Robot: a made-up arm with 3 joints. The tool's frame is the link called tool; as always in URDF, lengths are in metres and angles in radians. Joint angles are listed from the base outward. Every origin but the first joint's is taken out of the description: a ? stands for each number. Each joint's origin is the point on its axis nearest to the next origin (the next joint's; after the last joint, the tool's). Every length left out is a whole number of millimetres.
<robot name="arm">
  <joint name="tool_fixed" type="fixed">
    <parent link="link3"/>
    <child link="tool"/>
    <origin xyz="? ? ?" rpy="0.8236 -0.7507 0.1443"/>
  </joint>
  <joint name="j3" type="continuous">
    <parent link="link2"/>
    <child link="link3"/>
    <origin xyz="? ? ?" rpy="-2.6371 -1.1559 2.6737"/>
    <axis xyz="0 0 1"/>
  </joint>
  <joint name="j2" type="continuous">
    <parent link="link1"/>
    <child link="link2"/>
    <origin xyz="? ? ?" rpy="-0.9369 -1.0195 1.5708"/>
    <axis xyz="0 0 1"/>
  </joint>
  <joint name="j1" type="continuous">
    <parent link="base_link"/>
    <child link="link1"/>
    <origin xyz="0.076 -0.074 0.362" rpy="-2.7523 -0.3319 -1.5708"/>
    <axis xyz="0 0 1"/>
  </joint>
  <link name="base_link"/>
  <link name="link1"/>
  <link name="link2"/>
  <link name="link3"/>
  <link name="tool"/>
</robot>
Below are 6 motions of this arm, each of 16 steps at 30 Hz.
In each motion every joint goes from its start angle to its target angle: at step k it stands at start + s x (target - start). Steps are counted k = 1, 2, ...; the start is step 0. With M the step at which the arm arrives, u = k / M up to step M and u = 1 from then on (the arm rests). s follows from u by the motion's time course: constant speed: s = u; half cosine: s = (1 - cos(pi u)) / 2; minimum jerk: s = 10 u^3 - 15 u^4 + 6 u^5.
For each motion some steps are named. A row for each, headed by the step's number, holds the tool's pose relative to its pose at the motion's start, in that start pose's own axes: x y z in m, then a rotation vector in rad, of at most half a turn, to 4 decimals.
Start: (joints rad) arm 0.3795 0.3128 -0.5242
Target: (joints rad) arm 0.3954 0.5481 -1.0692
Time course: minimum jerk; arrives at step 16
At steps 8, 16:
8: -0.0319 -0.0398 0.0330 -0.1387 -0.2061 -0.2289
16: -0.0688 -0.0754 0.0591 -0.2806 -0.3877 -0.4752

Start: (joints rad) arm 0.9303 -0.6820 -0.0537
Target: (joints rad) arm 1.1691 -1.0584 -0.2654
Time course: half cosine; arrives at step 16
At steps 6, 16:
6: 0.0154 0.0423 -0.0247 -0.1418 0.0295 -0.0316
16: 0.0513 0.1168 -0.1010 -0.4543 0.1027 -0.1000

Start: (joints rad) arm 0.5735 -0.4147 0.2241
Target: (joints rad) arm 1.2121 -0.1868 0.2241
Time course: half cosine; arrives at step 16
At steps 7, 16:
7: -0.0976 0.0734 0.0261 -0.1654 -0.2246 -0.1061
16: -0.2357 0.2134 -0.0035 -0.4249 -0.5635 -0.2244

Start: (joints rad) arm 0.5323 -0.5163 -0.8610
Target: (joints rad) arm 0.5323 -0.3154 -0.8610
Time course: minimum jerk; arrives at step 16
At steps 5, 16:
5: -0.0019 -0.0161 0.0045 0.0129 -0.0105 -0.0321
16: -0.0178 -0.0887 0.0218 0.0718 -0.0582 -0.1784

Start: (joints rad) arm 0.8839 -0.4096 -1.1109
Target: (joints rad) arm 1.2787 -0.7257 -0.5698
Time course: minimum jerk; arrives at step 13
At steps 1, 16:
1: -0.0003 0.0005 0.0004 0.0001 0.0003 0.0016
16: -0.0711 0.1333 0.0541 -0.0323 0.1844 0.3535

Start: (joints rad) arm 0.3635 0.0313 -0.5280
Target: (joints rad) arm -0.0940 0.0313 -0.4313
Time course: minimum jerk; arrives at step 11
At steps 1, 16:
1: 0.0011 -0.0005 -0.0012 0.0020 0.0029 0.0006
16: 0.1267 -0.0506 -0.2126 0.3103 0.4366 0.0884

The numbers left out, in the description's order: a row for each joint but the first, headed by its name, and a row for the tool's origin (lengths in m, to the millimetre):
tool: 0.02 -0.04 0
j3: -0.397 -0.207 0
j2: 0.158 -0.065 0

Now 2 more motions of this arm.
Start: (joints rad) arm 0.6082 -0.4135 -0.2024
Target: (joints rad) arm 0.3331 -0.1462 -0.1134
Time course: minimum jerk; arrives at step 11
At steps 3, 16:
3: 0.0022 -0.0189 0.0012 0.0484 0.0010 0.0018
16: 0.0205 -0.1508 -0.0182 0.3735 0.0169 -0.0041

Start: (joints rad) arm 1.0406 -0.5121 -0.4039
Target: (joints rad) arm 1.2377 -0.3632 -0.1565
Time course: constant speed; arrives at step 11
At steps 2, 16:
2: -0.0131 -0.0046 0.0128 0.0171 -0.0125 -0.0107
16: -0.0817 -0.0150 0.0671 0.0926 -0.0839 -0.0399

